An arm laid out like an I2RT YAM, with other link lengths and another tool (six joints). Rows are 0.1 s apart.
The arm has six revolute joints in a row. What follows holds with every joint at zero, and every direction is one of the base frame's. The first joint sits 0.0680 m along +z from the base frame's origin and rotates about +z. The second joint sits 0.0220 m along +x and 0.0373 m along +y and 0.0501 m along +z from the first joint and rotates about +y. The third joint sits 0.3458 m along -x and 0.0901 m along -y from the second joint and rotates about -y. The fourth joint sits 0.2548 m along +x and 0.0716 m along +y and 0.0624 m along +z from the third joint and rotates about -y. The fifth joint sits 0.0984 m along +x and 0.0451 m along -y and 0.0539 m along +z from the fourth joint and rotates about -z. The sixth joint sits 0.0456 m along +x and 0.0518 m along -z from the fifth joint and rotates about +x. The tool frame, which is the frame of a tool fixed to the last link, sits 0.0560 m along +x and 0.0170 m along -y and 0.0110 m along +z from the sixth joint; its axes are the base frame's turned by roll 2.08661, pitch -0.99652 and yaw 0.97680 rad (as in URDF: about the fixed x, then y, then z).
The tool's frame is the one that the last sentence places.
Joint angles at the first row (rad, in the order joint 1, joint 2, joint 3, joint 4, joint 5, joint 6):
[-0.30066 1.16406 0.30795 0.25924 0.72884 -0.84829]
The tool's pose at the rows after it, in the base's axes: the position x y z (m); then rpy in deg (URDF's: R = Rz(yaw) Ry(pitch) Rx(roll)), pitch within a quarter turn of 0, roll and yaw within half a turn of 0:
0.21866 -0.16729 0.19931 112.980 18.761 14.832
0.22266 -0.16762 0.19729 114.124 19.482 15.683
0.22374 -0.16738 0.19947 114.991 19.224 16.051
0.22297 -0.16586 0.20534 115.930 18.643 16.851
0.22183 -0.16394 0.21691 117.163 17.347 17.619
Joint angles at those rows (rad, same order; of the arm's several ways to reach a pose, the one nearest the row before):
[-0.30066 1.19208 0.32072 0.23435 0.71287 -0.84692]
[-0.30066 1.20888 0.33661 0.21257 0.70071 -0.84392]
[-0.30067 1.20279 0.35488 0.17546 0.69069 -0.83029]
[-0.30068 1.17579 0.37889 0.11696 0.67234 -0.81867]
[-0.30068 1.13553 0.42269 0.02541 0.64836 -0.79494]

